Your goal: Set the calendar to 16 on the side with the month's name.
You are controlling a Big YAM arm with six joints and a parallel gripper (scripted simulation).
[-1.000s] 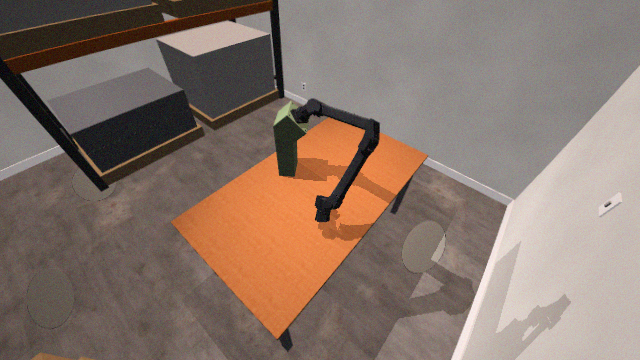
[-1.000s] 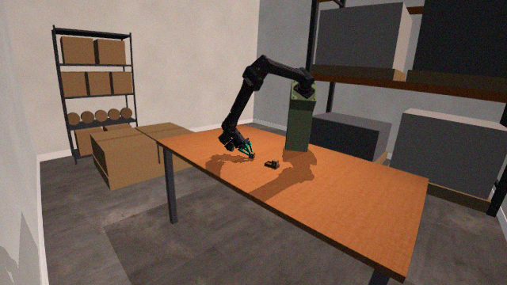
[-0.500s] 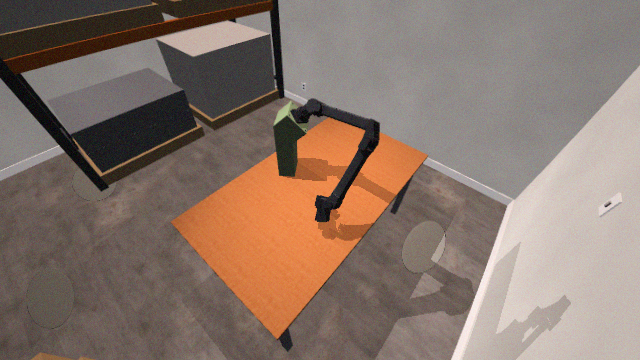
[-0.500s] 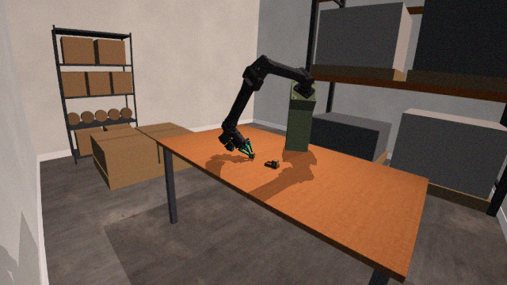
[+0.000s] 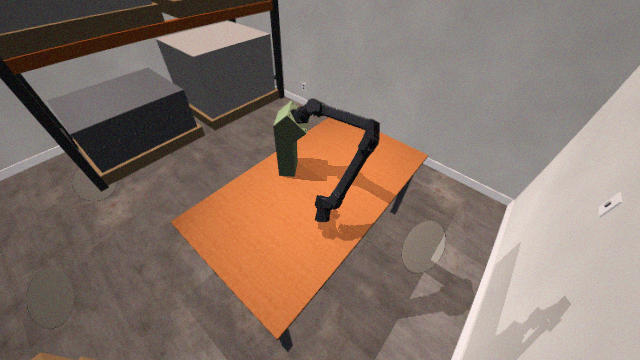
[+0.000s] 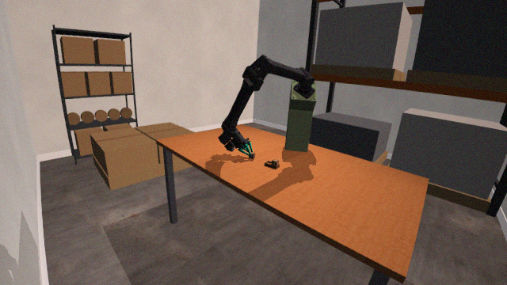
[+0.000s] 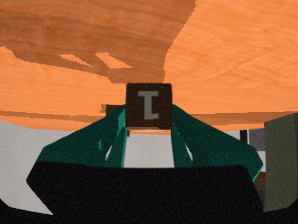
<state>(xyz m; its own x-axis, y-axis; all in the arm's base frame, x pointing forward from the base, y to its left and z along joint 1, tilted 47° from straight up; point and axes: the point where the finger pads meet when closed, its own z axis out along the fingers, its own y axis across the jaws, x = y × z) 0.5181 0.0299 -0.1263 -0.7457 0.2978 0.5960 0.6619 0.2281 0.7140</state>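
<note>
Now: the brown calendar cube 10 mm to the left of my hand, 10 mm below it and 10 mm behind it. From my hand the other things lie so: dark calendar tray 150 mm to the left, 50 mm behind, 20 mm below.
</note>
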